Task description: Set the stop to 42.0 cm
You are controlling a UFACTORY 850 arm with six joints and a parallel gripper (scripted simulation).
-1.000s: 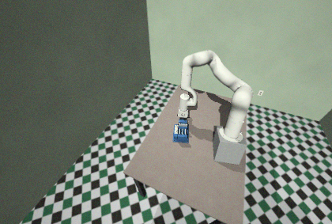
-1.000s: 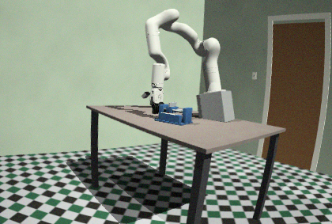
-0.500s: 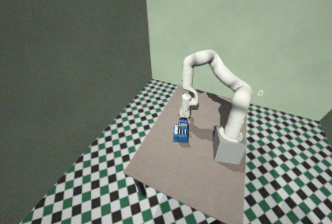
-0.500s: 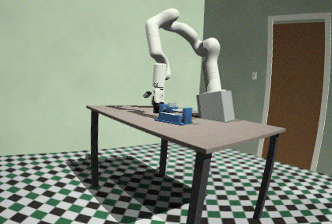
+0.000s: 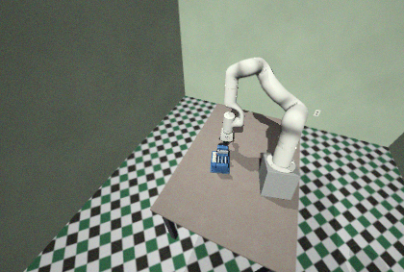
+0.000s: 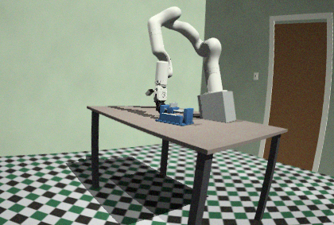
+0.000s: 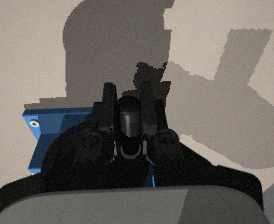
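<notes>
Now: hand 13 cm to the right of the stop block and 2 cm below it.
</notes>
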